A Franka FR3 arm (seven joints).
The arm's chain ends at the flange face. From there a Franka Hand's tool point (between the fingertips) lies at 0.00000 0.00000 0.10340 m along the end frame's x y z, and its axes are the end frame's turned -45 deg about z.
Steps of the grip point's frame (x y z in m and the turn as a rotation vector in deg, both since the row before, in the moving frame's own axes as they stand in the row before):
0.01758, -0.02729, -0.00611, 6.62, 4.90, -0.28
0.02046, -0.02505, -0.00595, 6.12, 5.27, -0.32
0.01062, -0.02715, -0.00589, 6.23, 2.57, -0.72
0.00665, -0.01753, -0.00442, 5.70, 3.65, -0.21
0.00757, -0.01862, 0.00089, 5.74, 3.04, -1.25
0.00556, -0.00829, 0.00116, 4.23, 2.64, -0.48
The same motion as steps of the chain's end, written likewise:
-0.00464, -0.01708, -0.00504, 8.15, -1.22, -0.28
-0.00212, -0.01770, -0.00492, 8.05, -0.60, -0.32
-0.00696, -0.01553, -0.00518, 6.22, -2.59, -0.72
-0.00506, -0.00520, -0.00370, 6.61, -1.45, -0.21
-0.00425, -0.00738, 0.00155, 6.21, -1.91, -1.25
0.00013, -0.00105, 0.00155, 4.86, -1.12, -0.48

